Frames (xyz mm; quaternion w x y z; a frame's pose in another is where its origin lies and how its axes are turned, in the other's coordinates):
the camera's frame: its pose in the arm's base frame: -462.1 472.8 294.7 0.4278 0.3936 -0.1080 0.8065
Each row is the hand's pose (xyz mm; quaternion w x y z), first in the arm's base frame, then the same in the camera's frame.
Working: the arm's base frame: its pose in the camera's frame: -650.2 -117.3 295.7 0.4278 -0.3936 0.1080 -0.8065

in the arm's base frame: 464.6 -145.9 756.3 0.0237 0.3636 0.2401 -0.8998
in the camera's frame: -339.0 -265.4 1126.6 0.5983 -0.2427 0.5421 0.5378
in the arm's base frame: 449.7 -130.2 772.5 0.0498 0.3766 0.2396 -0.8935
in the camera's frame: -312.9 -260.8 1121.3 0.5769 -0.2382 0.5475 0.5574
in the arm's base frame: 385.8 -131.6 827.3 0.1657 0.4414 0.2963 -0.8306
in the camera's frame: -253.2 -201.5 1123.9 0.4573 -0.2729 0.5383 0.6533
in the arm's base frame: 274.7 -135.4 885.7 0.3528 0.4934 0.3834 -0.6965
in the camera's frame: -177.0 -103.6 1104.5 0.2580 -0.3062 0.4699 0.7867
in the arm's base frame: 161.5 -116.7 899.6 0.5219 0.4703 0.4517 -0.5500
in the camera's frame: -118.9 -25.0 1042.8 0.0840 -0.3007 0.3462 0.8847
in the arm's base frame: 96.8 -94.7 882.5 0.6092 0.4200 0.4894 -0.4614
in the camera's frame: -97.0 8.9 985.1 0.0010 0.2848 -0.2452 -0.9267
